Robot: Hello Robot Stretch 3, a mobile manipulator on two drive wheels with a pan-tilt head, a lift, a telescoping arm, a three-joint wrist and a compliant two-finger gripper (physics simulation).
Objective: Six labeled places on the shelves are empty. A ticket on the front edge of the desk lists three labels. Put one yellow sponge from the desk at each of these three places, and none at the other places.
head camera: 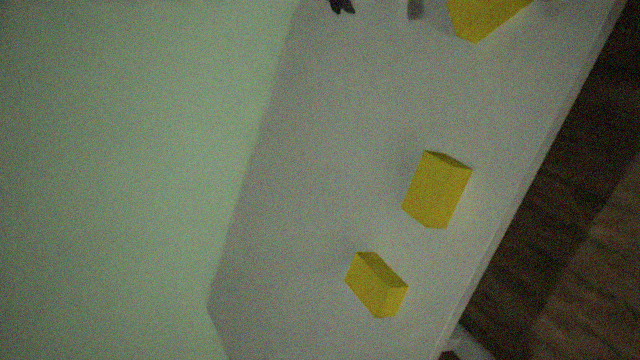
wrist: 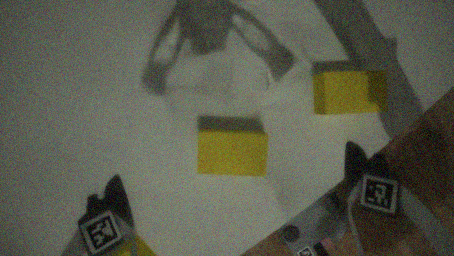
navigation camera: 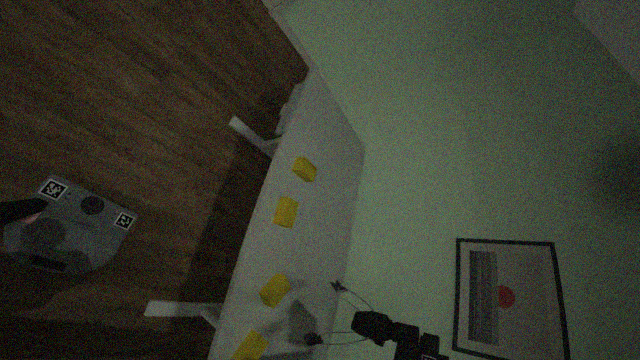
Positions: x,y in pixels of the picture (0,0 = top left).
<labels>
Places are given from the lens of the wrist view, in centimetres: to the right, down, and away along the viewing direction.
my gripper [wrist: 235,178]: 1, 4, 17
white desk [wrist: 96,96]: -22, -5, 37
</labels>
